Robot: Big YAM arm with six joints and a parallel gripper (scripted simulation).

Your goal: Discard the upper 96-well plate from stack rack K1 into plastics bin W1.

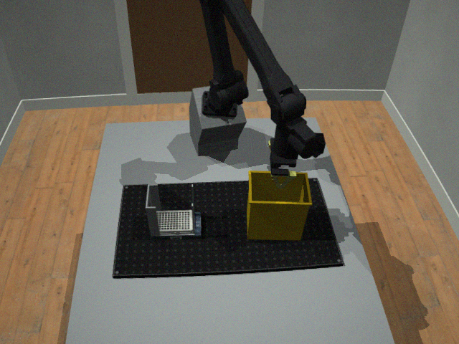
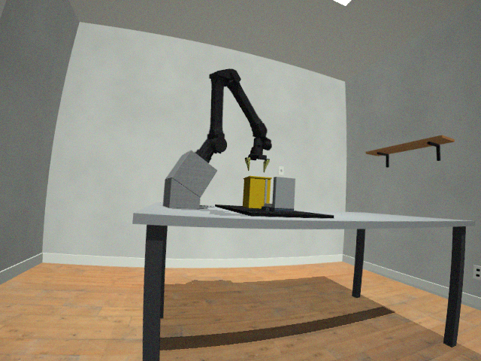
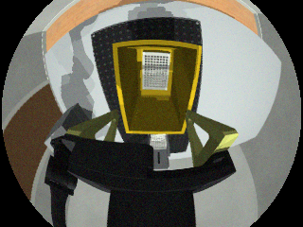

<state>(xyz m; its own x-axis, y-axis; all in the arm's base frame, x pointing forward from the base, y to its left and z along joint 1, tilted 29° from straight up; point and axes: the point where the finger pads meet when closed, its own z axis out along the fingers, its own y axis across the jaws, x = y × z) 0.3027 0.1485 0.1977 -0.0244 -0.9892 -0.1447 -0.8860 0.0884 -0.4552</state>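
The yellow plastics bin W1 lies 14 cm below my hand, 1 cm to the left of it and 1 cm ahead of it.
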